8 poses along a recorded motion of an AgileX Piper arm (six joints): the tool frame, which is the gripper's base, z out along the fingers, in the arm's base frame.
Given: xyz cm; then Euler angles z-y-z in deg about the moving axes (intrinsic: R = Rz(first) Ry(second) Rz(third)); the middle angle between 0 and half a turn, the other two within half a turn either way.
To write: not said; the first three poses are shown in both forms.
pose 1, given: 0.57, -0.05, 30.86, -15.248, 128.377, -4.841
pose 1, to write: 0.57, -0.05, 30.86, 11.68, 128.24, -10.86
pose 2, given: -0.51, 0.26, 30.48, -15.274, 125.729, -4.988
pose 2, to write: -0.51, 0.26, 30.48, 11.31, 125.62, -11.37
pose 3, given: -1.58, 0.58, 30.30, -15.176, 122.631, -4.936
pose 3, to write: -1.58, 0.58, 30.30, 10.98, 122.54, -11.75
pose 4, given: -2.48, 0.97, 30.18, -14.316, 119.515, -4.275
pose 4, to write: -2.48, 0.97, 30.18, 10.49, 119.40, -11.29
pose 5, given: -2.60, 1.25, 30.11, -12.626, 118.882, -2.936
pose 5, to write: -2.60, 1.25, 30.11, 10.06, 118.70, -9.52
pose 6, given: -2.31, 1.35, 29.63, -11.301, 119.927, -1.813
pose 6, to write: -2.31, 1.35, 29.63, 9.93, 119.69, -7.93
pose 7, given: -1.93, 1.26, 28.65, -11.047, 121.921, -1.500
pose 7, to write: -1.93, 1.26, 28.65, 10.16, 121.65, -7.41
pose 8, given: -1.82, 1.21, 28.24, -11.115, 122.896, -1.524
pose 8, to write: -1.82, 1.21, 28.24, 10.29, 122.62, -7.37
